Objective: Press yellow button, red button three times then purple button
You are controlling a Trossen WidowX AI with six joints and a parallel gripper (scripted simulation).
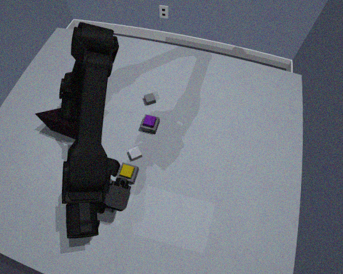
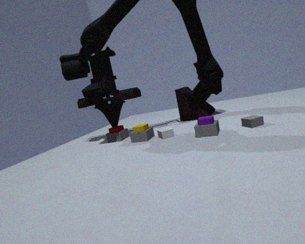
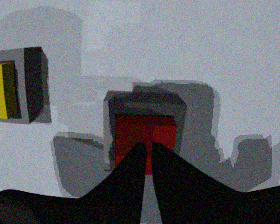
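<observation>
Right now the red button is 1 cm below my gripper tip. Round my gripper tip: yellow button 1 cm ahead, 10 cm to the left, 1 cm below; then white block 17 cm to the left, 3 cm below; then purple button 27 cm to the left, 1 cm below.
</observation>
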